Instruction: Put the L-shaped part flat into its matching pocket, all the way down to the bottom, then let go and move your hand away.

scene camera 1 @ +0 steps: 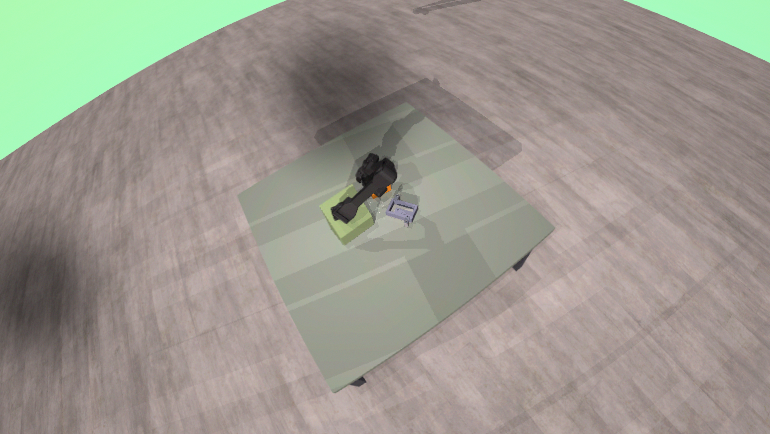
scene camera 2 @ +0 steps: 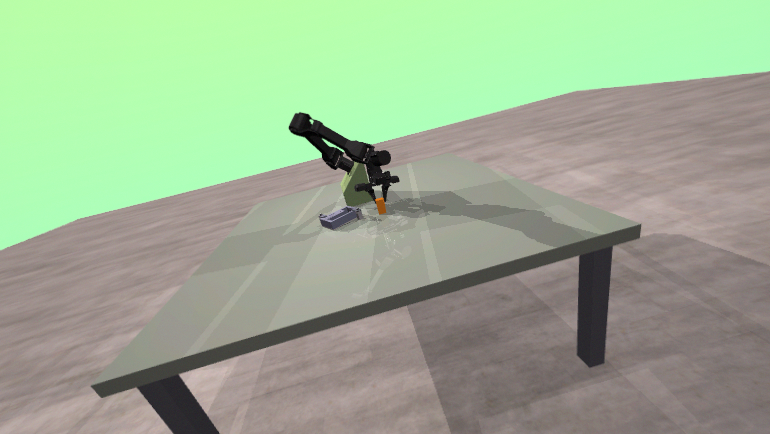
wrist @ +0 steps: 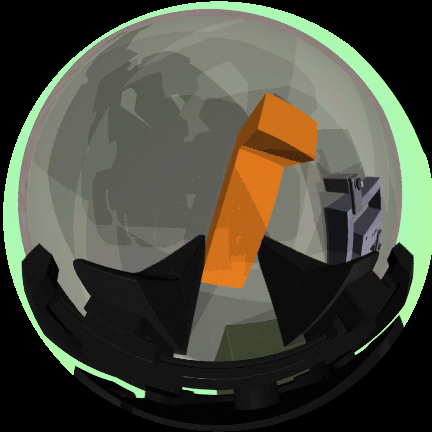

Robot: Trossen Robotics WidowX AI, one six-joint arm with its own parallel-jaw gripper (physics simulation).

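Places are measured from the arm's base along level axes (x left, y back, z up), in centimetres.
Where they show: gripper, between the fingertips: (wrist: pixel 231 241); arm's base, origin of its link: (scene camera 1: pixel 338 212) (scene camera 2: pixel 351 167).
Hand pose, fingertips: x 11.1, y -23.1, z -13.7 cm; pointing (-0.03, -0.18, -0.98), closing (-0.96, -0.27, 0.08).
Note:
Things, the pixels of their top centre, and the offset from my fingertips. Level surfaces: height alone.
- orange L-shaped part, centre of its top: (wrist: pixel 271 216) (scene camera 2: pixel 378 195) (scene camera 1: pixel 379 185) dx +0.0, dy -2.6, dz +4.2 cm
- lavender fixture with the pocket, centre of its top: (wrist: pixel 376 225) (scene camera 2: pixel 338 210) (scene camera 1: pixel 401 207) dx -17.3, dy -6.0, dz +3.0 cm
- grey-green table, height of its surface: dz -1.8 cm
The orange L-shaped part (scene camera 1: pixel 388 188) (scene camera 2: pixel 381 207) (wrist: pixel 245 200) is between the fingers of my gripper (scene camera 2: pixel 380 201) (wrist: pixel 231 241). The gripper is shut on its long leg, near the end away from the short leg. In the wrist view the short leg points right, at the far end. The part is low at the table; whether it touches the top is unclear. The lavender fixture with the pocket (scene camera 1: pixel 399 217) (scene camera 2: pixel 342 218) (wrist: pixel 338 230) stands beside it, apart from part and fingers. In the wrist view my right finger partly hides the fixture.
The yellow-green base block (scene camera 1: pixel 350 232) (scene camera 2: pixel 353 189) (wrist: pixel 252 341) stands under the arm, close to the part and the fixture. Small raised brackets sit at the fixture's corners. The grey-green table (scene camera 1: pixel 366 301) (scene camera 2: pixel 301 280) carries everything, with arm shadows across it.

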